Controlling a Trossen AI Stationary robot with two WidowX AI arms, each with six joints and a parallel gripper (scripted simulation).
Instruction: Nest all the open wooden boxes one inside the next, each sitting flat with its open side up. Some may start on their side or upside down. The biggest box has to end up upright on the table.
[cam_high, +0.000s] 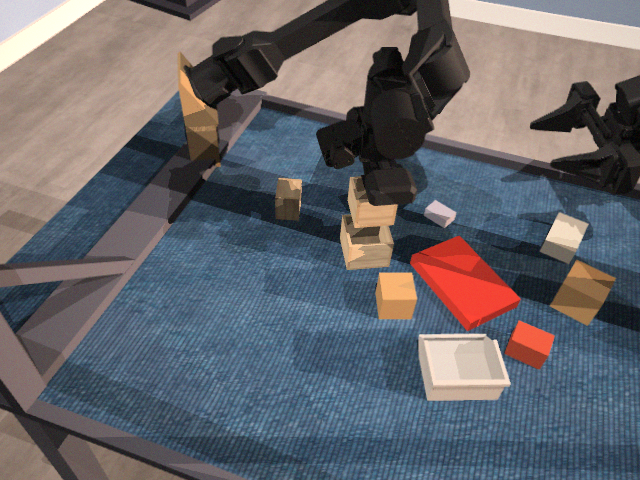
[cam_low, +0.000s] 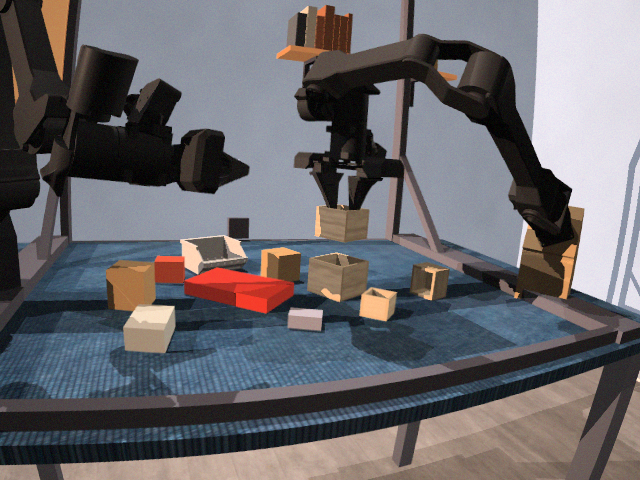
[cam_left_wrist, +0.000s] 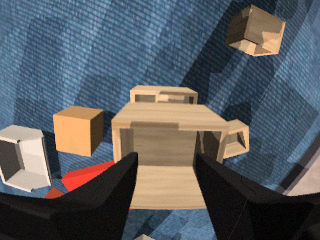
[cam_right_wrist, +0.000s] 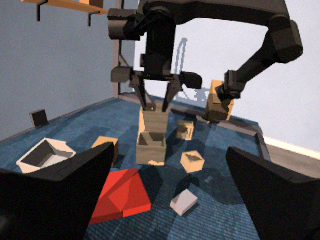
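The red cube is 220 mm behind my right hand, 60 mm to the right of it and 190 mm below it. The rest, counted from my right hand: beige block 20 mm ahead, 60 mm to the right, 190 mm below; then flat red block 150 mm behind, 60 mm to the left, 200 mm below; then lavender block 20 mm behind, 140 mm to the left, 200 mm below.
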